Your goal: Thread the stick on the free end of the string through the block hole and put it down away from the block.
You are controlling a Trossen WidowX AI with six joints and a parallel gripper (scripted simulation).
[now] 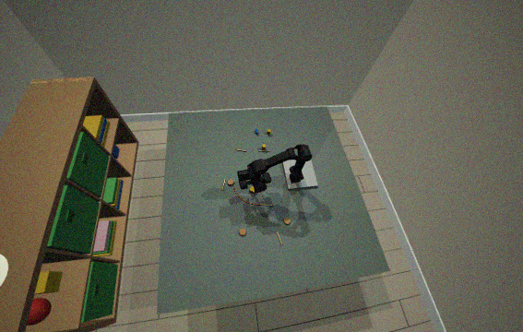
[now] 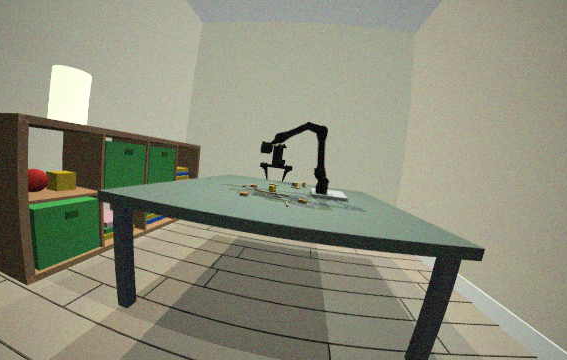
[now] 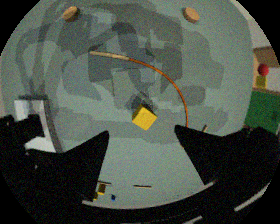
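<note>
The yellow block is 5 cm below my gripper tip and 1 cm ahead of it. The rest, counted from my gripper tip: round wooden button 14 cm ahead, 7 cm to the right, 5 cm below.
</note>
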